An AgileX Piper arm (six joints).
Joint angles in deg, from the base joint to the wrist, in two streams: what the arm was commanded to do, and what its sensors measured. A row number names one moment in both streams.
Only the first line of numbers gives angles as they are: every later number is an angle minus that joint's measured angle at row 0.
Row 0, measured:
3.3, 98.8, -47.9, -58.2, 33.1, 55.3
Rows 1 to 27, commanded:
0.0, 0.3, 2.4, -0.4, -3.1, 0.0
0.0, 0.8, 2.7, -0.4, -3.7, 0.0
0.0, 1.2, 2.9, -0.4, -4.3, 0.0
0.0, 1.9, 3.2, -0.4, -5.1, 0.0
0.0, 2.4, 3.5, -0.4, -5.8, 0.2
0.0, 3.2, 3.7, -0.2, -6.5, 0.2
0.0, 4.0, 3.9, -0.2, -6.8, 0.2
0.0, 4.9, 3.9, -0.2, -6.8, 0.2
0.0, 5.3, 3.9, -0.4, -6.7, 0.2
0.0, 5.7, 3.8, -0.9, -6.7, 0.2
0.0, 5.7, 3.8, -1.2, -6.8, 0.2
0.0, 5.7, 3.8, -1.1, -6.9, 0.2
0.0, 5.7, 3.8, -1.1, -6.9, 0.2
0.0, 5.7, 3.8, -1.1, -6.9, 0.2
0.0, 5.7, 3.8, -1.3, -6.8, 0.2
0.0, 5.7, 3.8, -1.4, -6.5, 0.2
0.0, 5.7, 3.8, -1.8, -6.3, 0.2
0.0, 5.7, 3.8, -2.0, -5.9, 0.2
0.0, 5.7, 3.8, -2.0, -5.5, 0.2
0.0, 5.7, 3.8, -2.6, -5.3, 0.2
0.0, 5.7, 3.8, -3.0, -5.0, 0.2
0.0, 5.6, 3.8, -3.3, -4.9, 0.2
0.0, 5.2, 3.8, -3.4, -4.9, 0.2
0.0, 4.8, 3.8, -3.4, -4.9, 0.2
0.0, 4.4, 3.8, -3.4, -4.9, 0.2
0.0, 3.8, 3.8, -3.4, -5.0, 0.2
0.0, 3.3, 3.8, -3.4, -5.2, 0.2
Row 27, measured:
0.3, 4.6, 2.8, -4.5, -6.9, 0.0
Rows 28 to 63, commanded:
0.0, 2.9, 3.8, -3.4, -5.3, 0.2
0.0, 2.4, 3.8, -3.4, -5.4, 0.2
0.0, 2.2, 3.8, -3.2, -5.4, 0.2
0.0, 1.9, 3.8, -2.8, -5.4, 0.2
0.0, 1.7, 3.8, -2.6, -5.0, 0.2
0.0, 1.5, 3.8, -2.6, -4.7, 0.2
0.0, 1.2, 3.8, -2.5, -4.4, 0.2
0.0, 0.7, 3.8, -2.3, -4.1, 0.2
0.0, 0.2, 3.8, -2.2, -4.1, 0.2
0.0, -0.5, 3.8, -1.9, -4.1, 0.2
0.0, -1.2, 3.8, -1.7, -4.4, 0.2
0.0, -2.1, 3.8, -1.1, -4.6, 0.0
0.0, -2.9, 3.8, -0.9, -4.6, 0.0
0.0, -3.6, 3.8, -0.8, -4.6, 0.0
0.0, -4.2, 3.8, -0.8, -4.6, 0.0
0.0, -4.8, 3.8, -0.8, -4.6, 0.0
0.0, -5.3, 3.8, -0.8, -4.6, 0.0
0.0, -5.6, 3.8, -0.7, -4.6, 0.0
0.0, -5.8, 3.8, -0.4, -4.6, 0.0
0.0, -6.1, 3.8, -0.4, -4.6, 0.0
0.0, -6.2, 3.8, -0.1, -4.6, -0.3
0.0, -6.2, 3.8, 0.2, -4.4, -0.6
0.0, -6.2, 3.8, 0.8, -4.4, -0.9
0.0, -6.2, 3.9, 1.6, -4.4, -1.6
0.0, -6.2, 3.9, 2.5, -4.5, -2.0
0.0, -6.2, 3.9, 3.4, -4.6, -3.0
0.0, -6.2, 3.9, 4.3, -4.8, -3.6
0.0, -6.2, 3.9, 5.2, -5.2, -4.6
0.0, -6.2, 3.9, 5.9, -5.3, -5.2
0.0, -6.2, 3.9, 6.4, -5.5, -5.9
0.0, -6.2, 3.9, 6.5, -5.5, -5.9
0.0, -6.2, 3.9, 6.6, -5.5, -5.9
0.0, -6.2, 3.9, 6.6, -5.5, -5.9
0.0, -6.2, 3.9, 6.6, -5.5, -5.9
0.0, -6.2, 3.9, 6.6, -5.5, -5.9
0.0, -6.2, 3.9, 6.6, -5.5, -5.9
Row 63, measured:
0.2, -5.5, 3.3, 6.6, -6.2, -5.3
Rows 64 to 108, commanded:
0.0, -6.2, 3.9, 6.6, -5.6, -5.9
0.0, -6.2, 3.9, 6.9, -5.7, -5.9
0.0, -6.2, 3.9, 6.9, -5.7, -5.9
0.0, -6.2, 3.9, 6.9, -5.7, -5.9
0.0, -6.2, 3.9, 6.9, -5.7, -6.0
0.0, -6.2, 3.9, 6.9, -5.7, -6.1
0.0, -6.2, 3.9, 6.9, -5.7, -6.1
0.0, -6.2, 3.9, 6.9, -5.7, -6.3
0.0, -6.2, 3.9, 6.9, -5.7, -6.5
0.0, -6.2, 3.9, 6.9, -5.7, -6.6
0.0, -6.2, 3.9, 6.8, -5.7, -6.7
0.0, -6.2, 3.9, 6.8, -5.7, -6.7
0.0, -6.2, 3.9, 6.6, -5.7, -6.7
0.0, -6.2, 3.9, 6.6, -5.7, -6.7
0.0, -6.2, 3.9, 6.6, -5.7, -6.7
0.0, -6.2, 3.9, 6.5, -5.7, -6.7
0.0, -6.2, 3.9, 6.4, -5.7, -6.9
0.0, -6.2, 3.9, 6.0, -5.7, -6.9
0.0, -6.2, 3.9, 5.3, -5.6, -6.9
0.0, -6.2, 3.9, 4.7, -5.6, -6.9
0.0, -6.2, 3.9, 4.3, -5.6, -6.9
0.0, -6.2, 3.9, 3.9, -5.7, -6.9
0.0, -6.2, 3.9, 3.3, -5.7, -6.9
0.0, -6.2, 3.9, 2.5, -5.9, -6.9
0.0, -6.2, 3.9, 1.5, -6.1, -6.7
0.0, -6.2, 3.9, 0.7, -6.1, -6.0
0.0, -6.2, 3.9, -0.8, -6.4, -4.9
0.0, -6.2, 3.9, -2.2, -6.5, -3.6
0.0, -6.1, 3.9, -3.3, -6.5, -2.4
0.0, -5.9, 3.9, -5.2, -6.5, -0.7
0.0, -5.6, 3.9, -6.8, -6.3, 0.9
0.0, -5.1, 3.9, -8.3, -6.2, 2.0
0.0, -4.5, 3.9, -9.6, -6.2, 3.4
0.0, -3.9, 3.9, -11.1, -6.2, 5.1
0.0, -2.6, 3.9, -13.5, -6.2, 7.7
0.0, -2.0, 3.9, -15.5, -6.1, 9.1
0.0, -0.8, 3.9, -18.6, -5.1, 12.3
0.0, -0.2, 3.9, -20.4, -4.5, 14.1
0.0, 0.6, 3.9, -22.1, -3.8, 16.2
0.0, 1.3, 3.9, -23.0, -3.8, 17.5
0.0, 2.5, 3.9, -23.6, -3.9, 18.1
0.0, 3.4, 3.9, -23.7, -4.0, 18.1
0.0, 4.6, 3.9, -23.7, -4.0, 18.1
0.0, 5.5, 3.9, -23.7, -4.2, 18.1
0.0, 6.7, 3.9, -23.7, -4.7, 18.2
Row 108, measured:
0.2, 4.0, 3.5, -22.5, -5.1, 17.4
